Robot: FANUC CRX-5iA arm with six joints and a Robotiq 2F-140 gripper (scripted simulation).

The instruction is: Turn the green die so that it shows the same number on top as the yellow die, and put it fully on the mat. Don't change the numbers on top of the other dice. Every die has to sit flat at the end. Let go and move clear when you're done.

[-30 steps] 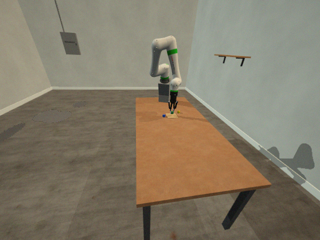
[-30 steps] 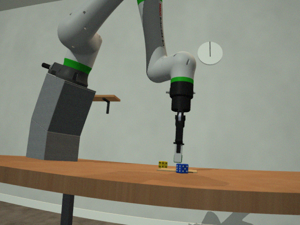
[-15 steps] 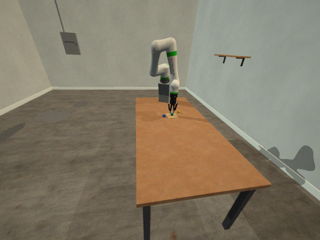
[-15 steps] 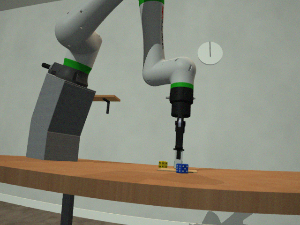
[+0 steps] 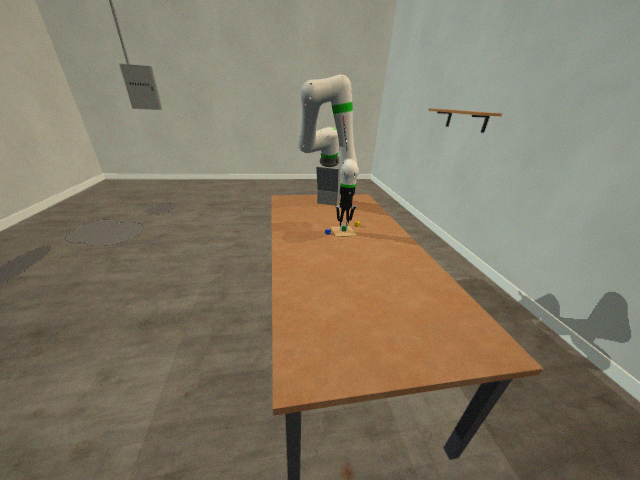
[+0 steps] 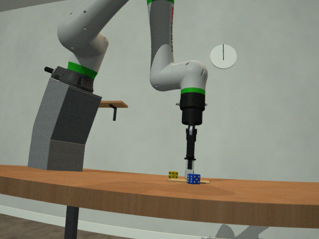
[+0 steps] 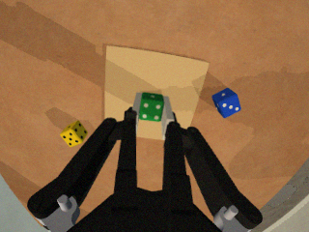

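Now: the green die 20 mm below my hand. The rest, counted from my hand: blue die: 110 mm to the right, 30 mm below, 30 mm ahead; yellow die: 120 mm to the left, 80 mm behind, 30 mm below; tan mat: 40 mm below.
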